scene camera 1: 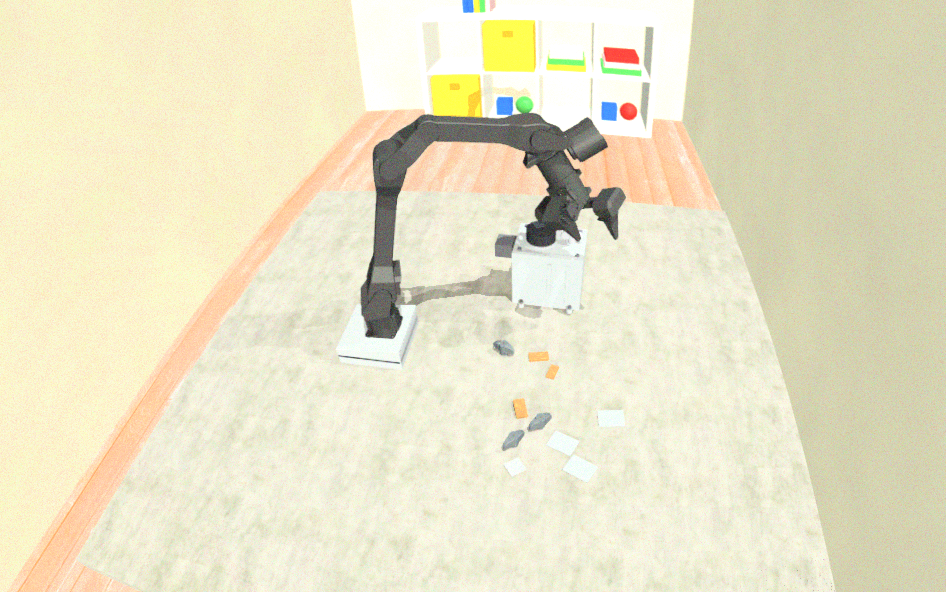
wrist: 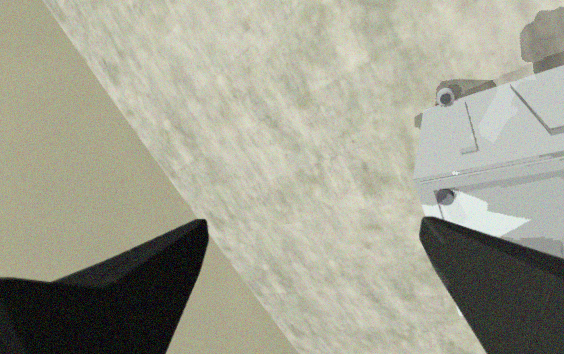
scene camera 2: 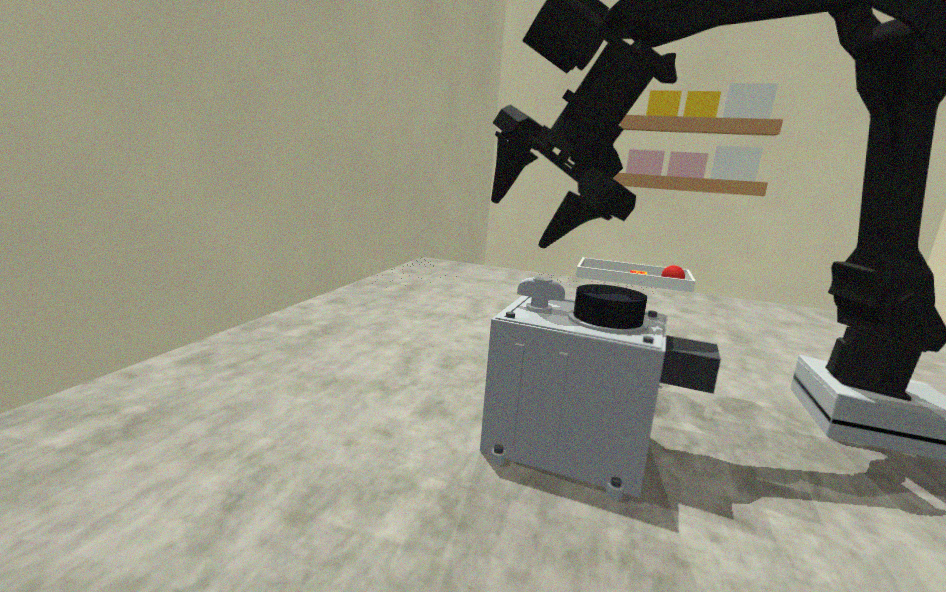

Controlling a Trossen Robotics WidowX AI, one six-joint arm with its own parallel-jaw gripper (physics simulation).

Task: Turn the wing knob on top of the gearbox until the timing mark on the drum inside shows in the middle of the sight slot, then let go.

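Places are measured from the arm's base along level axes (x ahead, y right, z down), in millimetres.
Pixels of known places: gripper, between the fingertips: [scene camera 1: 597, 239] [wrist: 313, 228] [scene camera 2: 516, 223]; arm's base, origin of its link: [scene camera 1: 384, 327] [scene camera 2: 864, 383].
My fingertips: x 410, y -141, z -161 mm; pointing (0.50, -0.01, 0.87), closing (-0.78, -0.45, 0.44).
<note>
Ahead of a thing's pixels: the offset from my fingertips to its top centre. "*": to the spot under its first point.
The gearbox @[dx -121, dy -88, dz +37 mm] [scene camera 1: 547, 279] [scene camera 2: 572, 404] [wrist: 490, 125] is a pale grey box standing upright on the mottled surface. The grey wing knob @[dx -54, dy -86, dz +41 mm] [scene camera 2: 541, 289] stands on its top beside a black round cap @[* dx -120, dy -69, dz +44 mm] [scene camera 1: 540, 233] [scene camera 2: 610, 307]. In scene camera 1 the knob is largely hidden behind a finger. My gripper [scene camera 1: 597, 238] [scene camera 2: 519, 224] [wrist: 313, 228] is open and empty, tilted, with its tips above the level of the knob. In the wrist view the right finger overlaps the gearbox's corner, and the knob does not show. The sight slot and timing mark cannot be made out.
A dark block @[* dx -196, dy -69, dz +83 mm] [scene camera 1: 505, 245] [scene camera 2: 690, 364] sticks out of the gearbox's side. Orange pieces @[dx -95, dy +128, dz +202 mm] [scene camera 1: 537, 356], grey stones @[dx -167, dy +126, dz +181 mm] [scene camera 1: 502, 347] and pale squares @[dx +14, dy +380, dz +206 mm] [scene camera 1: 579, 468] lie in front. A white tray [scene camera 2: 648, 283] with a red ball [scene camera 2: 673, 272] is farther off. A wall [scene camera 2: 244, 174] rises beyond the surface's edge.
</note>
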